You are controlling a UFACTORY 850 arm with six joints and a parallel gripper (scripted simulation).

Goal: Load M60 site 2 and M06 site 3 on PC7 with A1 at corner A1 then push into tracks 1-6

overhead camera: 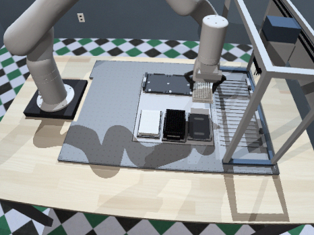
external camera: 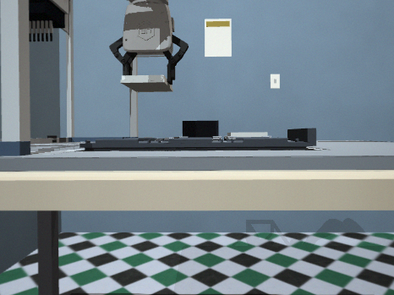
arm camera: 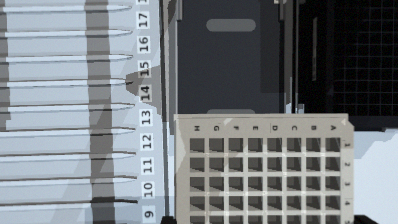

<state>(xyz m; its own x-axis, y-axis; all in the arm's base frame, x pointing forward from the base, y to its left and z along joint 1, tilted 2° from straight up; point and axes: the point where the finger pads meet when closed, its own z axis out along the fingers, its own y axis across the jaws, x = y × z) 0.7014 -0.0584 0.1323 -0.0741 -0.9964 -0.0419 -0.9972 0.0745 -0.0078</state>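
The carrier PC7 lies 160 mm to the left of my hand, 130 mm below it and 100 mm behind it. The rest, counted from my hand: nest S3 (140 mm below, 100 mm to the right, 10 mm behind); plate (10 mm below); nest S1 (220 mm behind, 140 mm below, 90 mm to the right).
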